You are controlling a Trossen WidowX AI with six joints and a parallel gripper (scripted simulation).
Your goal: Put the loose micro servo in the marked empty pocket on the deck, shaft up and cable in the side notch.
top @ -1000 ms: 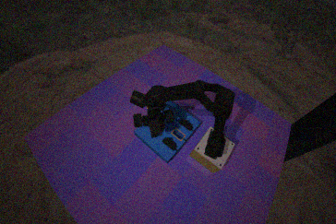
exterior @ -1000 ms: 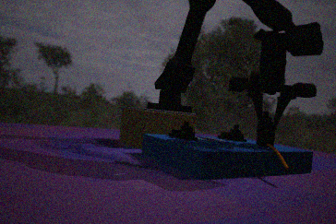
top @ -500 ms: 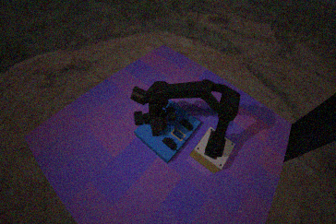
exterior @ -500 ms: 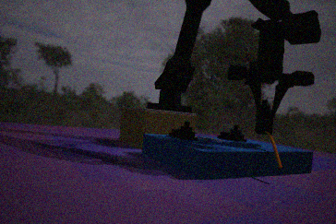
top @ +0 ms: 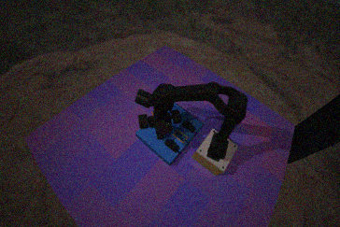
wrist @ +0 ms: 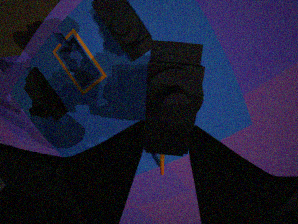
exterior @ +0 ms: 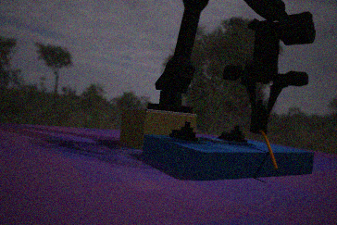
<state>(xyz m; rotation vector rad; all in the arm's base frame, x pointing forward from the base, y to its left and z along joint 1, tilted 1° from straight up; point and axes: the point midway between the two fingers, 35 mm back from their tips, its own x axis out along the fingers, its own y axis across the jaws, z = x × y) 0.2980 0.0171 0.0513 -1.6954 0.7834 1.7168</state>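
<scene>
Now: gripper tip 7 cm to the left of the blue deck and 10 cm above it.
</scene>
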